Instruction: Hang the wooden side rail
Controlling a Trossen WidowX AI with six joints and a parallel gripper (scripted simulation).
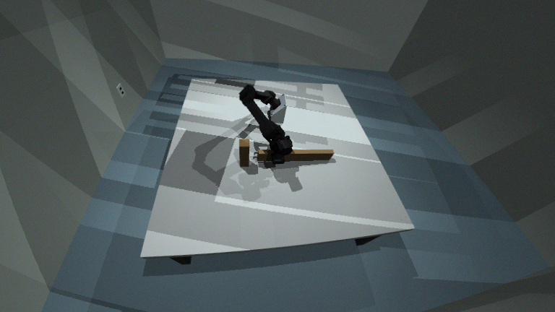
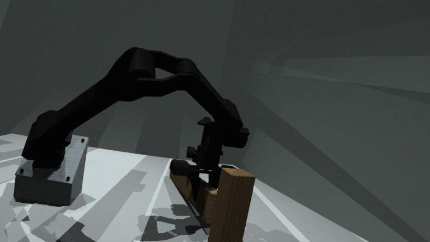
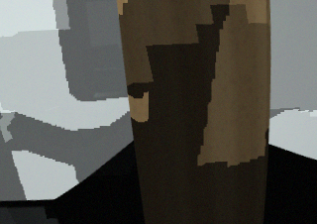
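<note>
The wooden post lies 160 mm to the right of my gripper tip and 40 mm above it.
</note>
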